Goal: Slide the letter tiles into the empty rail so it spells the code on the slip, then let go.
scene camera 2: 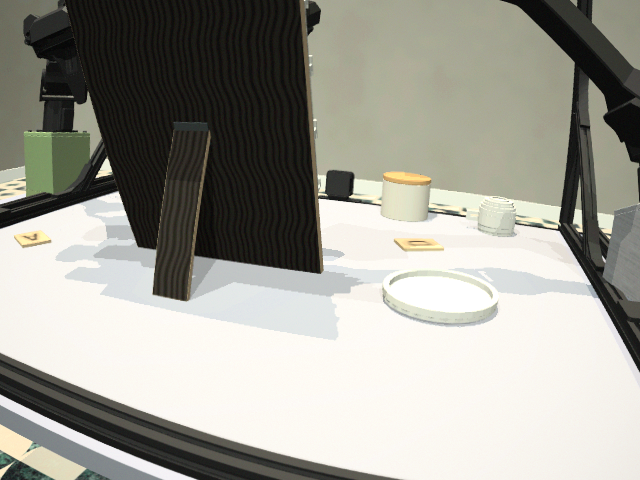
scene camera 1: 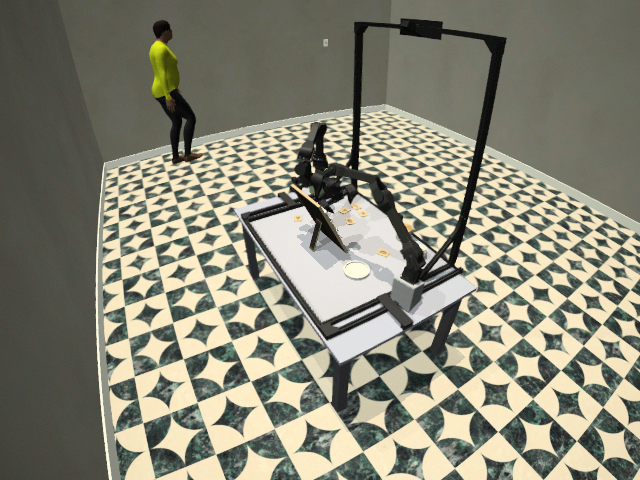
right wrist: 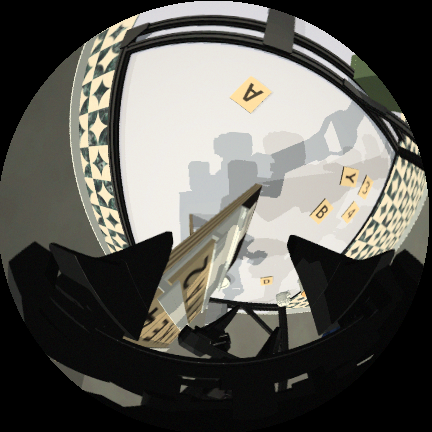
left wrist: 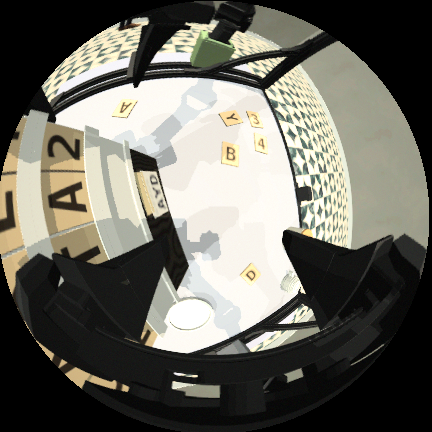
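Where they show: left gripper, fingertip midpoint: [scene camera 1: 341, 208] [right wrist: 259, 317] [left wrist: 226, 239]; right gripper, fingertip midpoint: [right wrist: 232, 239] [left wrist: 91, 100]; left arm's base at its link origin: [scene camera 1: 409, 279]; right arm's base at its link origin: [scene camera 2: 56, 132] [left wrist: 217, 37].
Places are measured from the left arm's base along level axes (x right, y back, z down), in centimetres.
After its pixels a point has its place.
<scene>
The board [scene camera 1: 319, 219] {x 0.3, y -51.1, z -5.8 cm} [scene camera 2: 206, 77] {x -1.1, y -51.0, z -8.9 cm} leans on its stand. In the left wrist view, its upper rows hold tiles such as 2 [left wrist: 65, 147] {x 4.8, y -61.8, z -6.6 cm} and A [left wrist: 67, 197] {x 3.7, y -57.4, z -6.7 cm}, above a bare pale rail [left wrist: 112, 185] {x 6.3, y -57.8, z -0.9 cm}. The slip [left wrist: 158, 192] {x 10.9, y -55.4, z 9.7 cm} near its foot reads AYD. Flat on the table lie loose tiles A [left wrist: 124, 108] {x 12.2, y -79.1, z 11.6 cm} [right wrist: 251, 95] {x 12.3, y -79.2, z 11.6 cm}, Y [left wrist: 231, 118] {x 35.8, y -65.2, z 11.6 cm} [right wrist: 349, 176] {x 35.7, y -65.9, z 11.6 cm} and D [left wrist: 250, 274] {x 19.6, y -26.4, z 11.6 cm} [right wrist: 266, 281] {x 19.9, y -26.0, z 11.6 cm}. My left gripper [left wrist: 226, 239] {x 12.8, y -48.2, z -7.5 cm} is open and empty in front of the board. My right gripper [right wrist: 232, 239] {x 8.2, y -65.8, z -6.2 cm} is open and empty near the board's edge, above the table.
Loose tiles B [left wrist: 230, 154] {x 29.4, y -56.0, z 11.6 cm} [right wrist: 321, 211] {x 29.4, y -56.4, z 11.6 cm}, 3 [left wrist: 254, 119] {x 43.8, y -63.5, z 11.6 cm} [right wrist: 365, 187] {x 43.9, y -63.8, z 11.6 cm} and 4 [left wrist: 261, 143] {x 41.0, y -55.7, z 11.6 cm} [right wrist: 350, 212] {x 40.8, y -56.1, z 11.6 cm} lie near Y. A round dish [scene camera 1: 356, 270] {x -0.2, y -27.2, z 11.2 cm} [scene camera 2: 439, 311] {x -5.7, y -28.9, z 10.5 cm} lies beside the board. A lidded jar [scene camera 2: 405, 198] {x 33.3, y -26.3, z 8.2 cm} and a ribbed jar [scene camera 2: 496, 217] {x 27.6, y -12.3, z 9.0 cm} stand at the back.
</scene>
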